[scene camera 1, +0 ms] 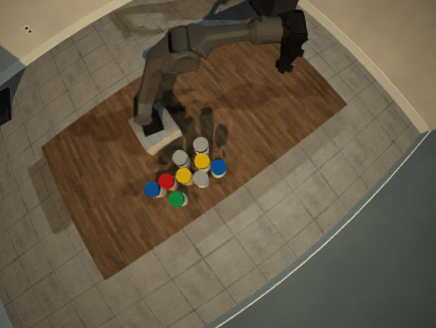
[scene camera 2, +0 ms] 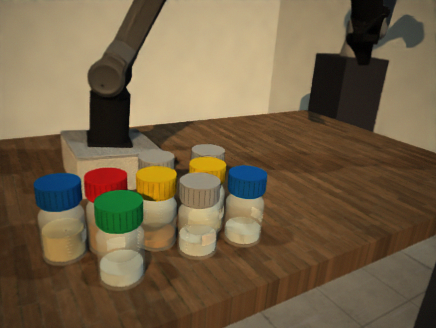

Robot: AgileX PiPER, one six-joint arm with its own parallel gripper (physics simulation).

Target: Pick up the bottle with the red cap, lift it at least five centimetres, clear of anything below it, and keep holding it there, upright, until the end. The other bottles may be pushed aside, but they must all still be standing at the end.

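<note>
The bottle with the red cap (scene camera 1: 166, 181) (scene camera 2: 106, 183) stands upright on the wooden table. In scene camera 2 its body is mostly hidden behind the green-capped bottle (scene camera 1: 176, 199) (scene camera 2: 119, 212). A blue-capped bottle (scene camera 1: 152, 189) (scene camera 2: 58, 192) stands close on its left, and a yellow-capped bottle (scene camera 1: 184, 176) (scene camera 2: 156, 183) on its right. My gripper (scene camera 1: 284, 68) (scene camera 2: 364, 59) is raised far to the right of the bottles, pointing down. Its fingers are too dark and small to tell whether they are open or shut. The red-capped bottle is apart from it.
More upright bottles have grey caps (scene camera 1: 180, 158) (scene camera 1: 201, 145) (scene camera 2: 199, 190), a yellow cap (scene camera 1: 202, 161) (scene camera 2: 207, 169) and a blue cap (scene camera 1: 218, 167) (scene camera 2: 247, 182). The arm's pale base block (scene camera 1: 167, 143) (scene camera 2: 100, 162) stands behind them. The table's front edge (scene camera 2: 320, 267) is near the bottles.
</note>
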